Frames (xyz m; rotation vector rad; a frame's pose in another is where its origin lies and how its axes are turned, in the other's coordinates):
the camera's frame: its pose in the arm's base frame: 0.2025 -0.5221 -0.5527 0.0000 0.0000 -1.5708
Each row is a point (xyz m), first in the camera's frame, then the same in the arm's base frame.
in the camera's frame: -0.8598 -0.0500 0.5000
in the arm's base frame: 0.1525 0.3377 -0.0527
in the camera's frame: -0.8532 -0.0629 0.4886
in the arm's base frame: 0.1396 0.3311 -0.0641
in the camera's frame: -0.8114 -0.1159 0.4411
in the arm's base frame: 0.0866 0.2893 -0.1116
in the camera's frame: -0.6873 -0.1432 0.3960
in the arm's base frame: 0.0593 0.1652 -0.1567
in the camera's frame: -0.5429 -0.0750 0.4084
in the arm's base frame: 0.1275 0.0208 -0.1443
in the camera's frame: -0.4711 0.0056 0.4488
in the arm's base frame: 0.2081 -0.0510 -0.1039
